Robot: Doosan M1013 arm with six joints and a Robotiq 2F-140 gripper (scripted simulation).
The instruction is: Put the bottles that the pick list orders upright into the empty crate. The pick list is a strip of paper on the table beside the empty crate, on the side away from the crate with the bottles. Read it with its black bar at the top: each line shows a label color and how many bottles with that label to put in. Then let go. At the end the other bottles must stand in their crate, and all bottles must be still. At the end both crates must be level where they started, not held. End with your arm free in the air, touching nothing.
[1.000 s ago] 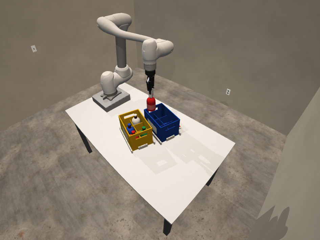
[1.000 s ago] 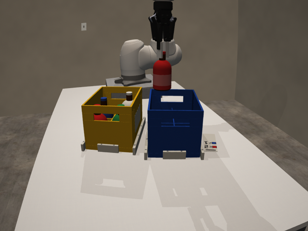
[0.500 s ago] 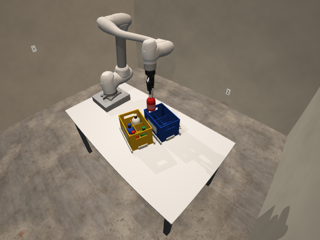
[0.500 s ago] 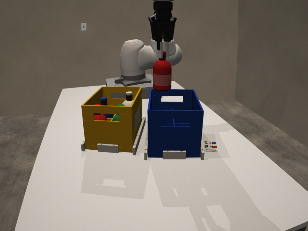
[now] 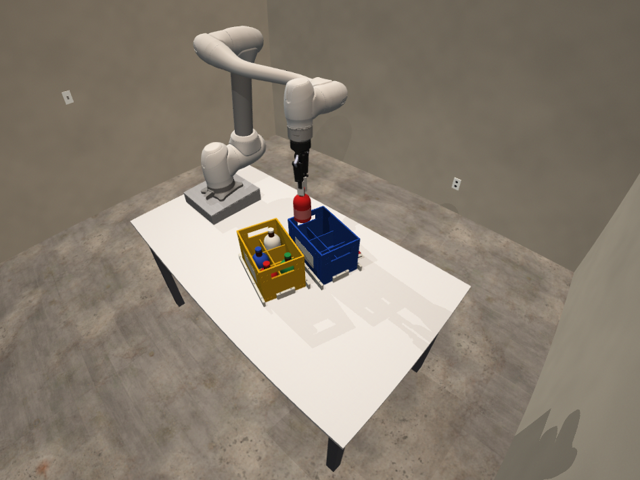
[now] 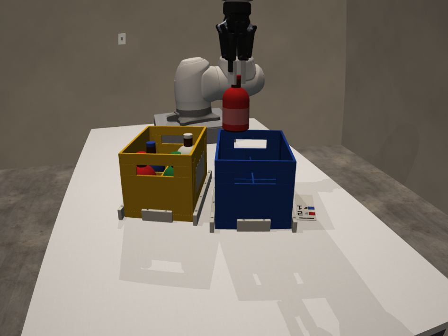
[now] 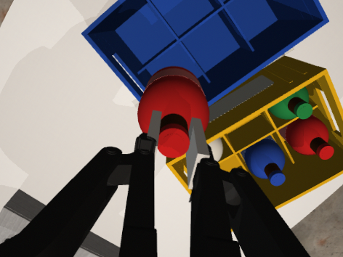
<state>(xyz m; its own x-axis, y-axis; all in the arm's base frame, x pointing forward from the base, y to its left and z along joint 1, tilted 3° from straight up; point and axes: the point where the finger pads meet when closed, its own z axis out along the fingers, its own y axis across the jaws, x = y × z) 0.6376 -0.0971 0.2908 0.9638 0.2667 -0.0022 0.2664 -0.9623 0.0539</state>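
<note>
Right now my hand is 100 mm short of the blue crate and 270 mm above it. The rest, counted from my hand: white-label bottle 90 mm behind, 110 mm to the right, 260 mm below; yellow crate 40 mm behind, 190 mm to the right, 270 mm below; green bottle 60 mm ahead, 190 mm to the right, 260 mm below.
</note>
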